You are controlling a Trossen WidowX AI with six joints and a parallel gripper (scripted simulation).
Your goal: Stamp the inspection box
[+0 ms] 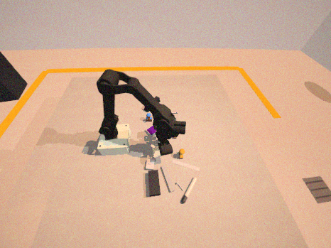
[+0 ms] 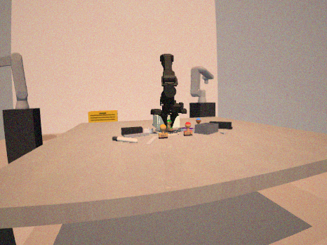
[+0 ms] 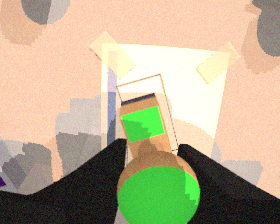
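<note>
Right now the inspection card is 10 mm to the right of my gripper tip and 30 mm below it. Round my gripper tip: green-knobbed stamp: right at my gripper tip; then orange-knobbed stamp: 90 mm ahead, 70 mm to the right, 10 mm below; then red-knobbed stamp: 90 mm ahead, 60 mm to the left, 10 mm below.
</note>
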